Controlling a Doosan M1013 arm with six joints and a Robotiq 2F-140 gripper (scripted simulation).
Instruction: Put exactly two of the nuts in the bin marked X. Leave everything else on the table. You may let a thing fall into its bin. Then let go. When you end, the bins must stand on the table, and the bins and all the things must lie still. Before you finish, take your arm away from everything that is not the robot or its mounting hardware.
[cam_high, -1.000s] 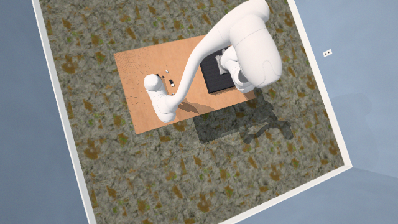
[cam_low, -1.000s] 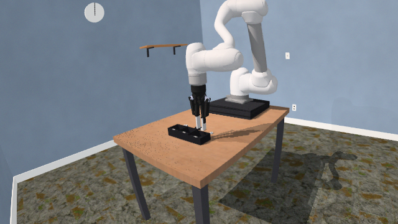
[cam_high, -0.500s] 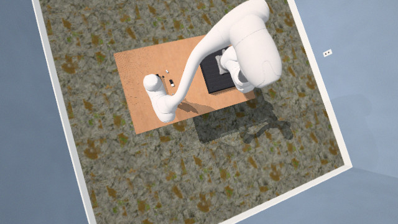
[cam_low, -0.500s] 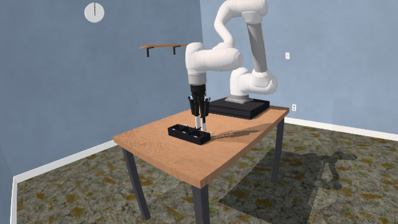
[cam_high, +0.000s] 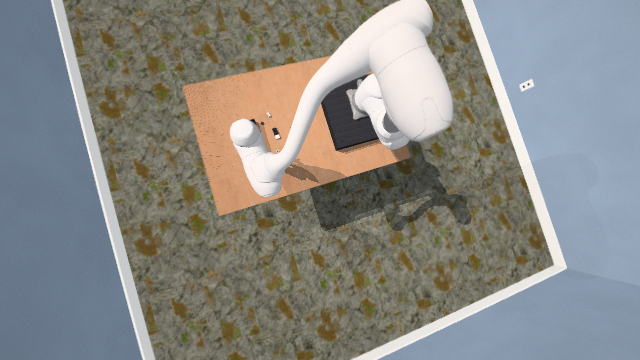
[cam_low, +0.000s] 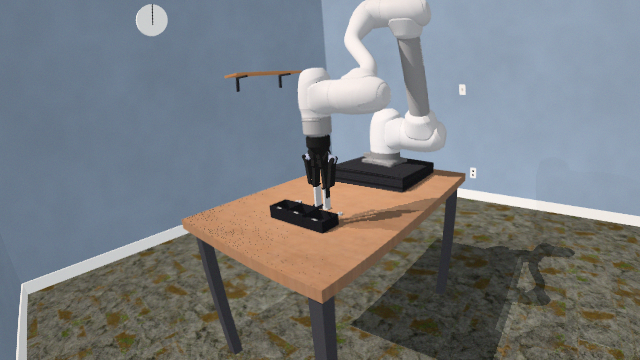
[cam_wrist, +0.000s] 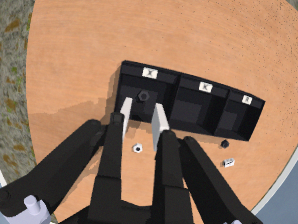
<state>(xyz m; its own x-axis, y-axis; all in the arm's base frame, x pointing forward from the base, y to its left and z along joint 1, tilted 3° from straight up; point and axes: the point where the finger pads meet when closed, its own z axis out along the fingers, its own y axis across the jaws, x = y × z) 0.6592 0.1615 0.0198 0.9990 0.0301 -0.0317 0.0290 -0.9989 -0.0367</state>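
My gripper is now 10 cm past the pale nut, 1 cm to the left of it and 10 cm above it. Also, from my hand: white piece 10 cm behind, 23 cm to the right, 9 cm below; then black bin row 2 cm ahead, 9 cm to the right, 8 cm below.
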